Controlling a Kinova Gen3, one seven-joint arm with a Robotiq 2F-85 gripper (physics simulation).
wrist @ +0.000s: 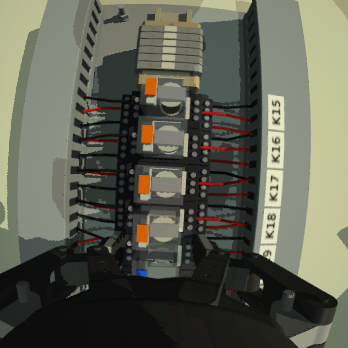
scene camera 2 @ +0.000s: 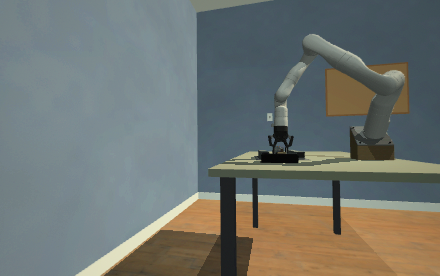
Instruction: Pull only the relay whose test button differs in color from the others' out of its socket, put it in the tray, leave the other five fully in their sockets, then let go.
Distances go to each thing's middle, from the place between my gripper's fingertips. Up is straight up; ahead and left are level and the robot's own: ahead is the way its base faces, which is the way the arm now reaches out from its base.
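Relay [wrist: 157, 264]: 2 cm above my hand and 1 cm to the left of it.
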